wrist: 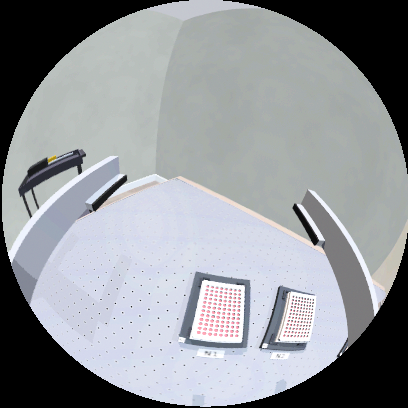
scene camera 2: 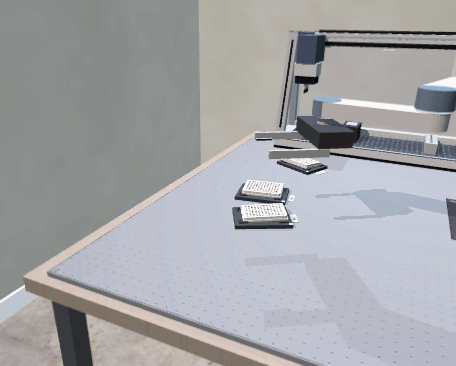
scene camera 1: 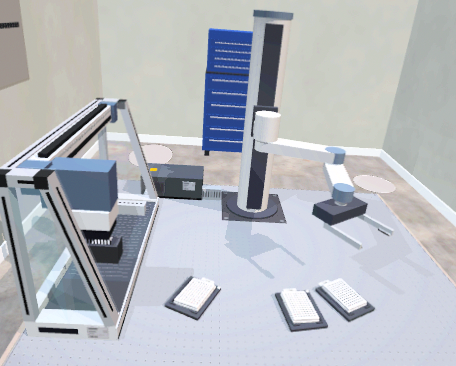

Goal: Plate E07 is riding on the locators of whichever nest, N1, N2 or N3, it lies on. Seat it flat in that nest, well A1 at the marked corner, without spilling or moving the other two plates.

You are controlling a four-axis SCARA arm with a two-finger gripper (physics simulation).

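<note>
My gripper (scene camera 1: 376,239) (scene camera 2: 263,145) (wrist: 214,179) is open and empty, raised above the table, off to the side of the nests. A white plate (scene camera 1: 345,294) (scene camera 2: 263,212) (wrist: 220,312) with red wells lies in dark nest N1 (scene camera 1: 352,315) (scene camera 2: 262,226) (wrist: 188,310). Another plate (scene camera 1: 300,305) (scene camera 2: 263,188) (wrist: 299,317) lies on nest N2 (scene camera 1: 301,327) (wrist: 272,317); in the wrist view it looks shifted towards one side and raised. A third plate (scene camera 1: 196,294) (scene camera 2: 304,162) lies on the nest apart from these. No E07 label is readable; the marked corners are too small to judge.
A gantry machine with a blue head (scene camera 1: 90,185) (scene camera 2: 310,48) stands along one table side. The arm's column (scene camera 1: 270,65) stands at the back beside a dark box (scene camera 1: 175,181). In the wrist view, a dark cart (wrist: 52,172) stands beyond the table edge.
</note>
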